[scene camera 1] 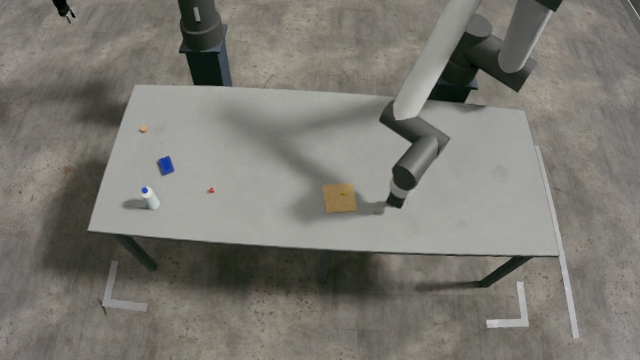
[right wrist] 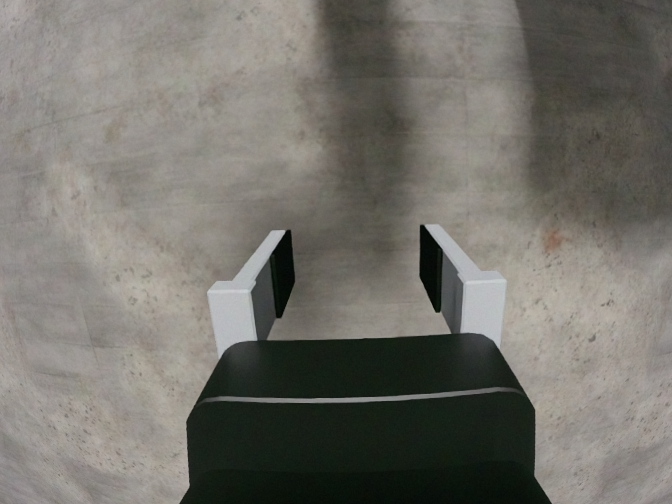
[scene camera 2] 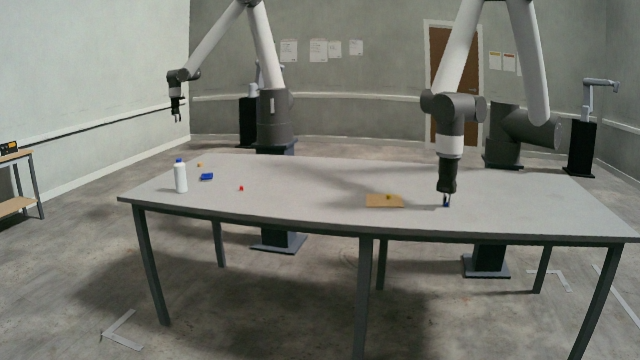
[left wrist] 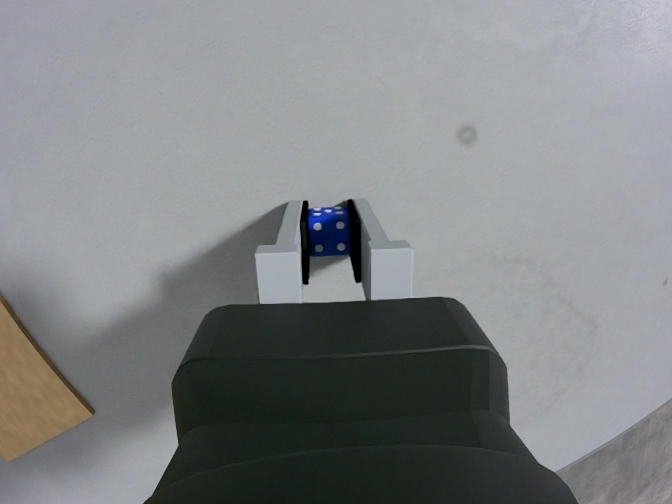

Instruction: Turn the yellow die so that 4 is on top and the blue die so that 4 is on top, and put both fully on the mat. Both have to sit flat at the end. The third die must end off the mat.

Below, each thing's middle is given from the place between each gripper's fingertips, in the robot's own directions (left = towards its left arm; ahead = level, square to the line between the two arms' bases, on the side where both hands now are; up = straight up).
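Tan mat [scene camera 1: 334, 202]: 20 mm below my left hand, 10 mm ahead of it and 250 mm to the right of it. Blue die [left wrist: 329, 228]: 10 mm below my left hand. Going by their middles, the blue die is the nearest to my left hand of the things named here.
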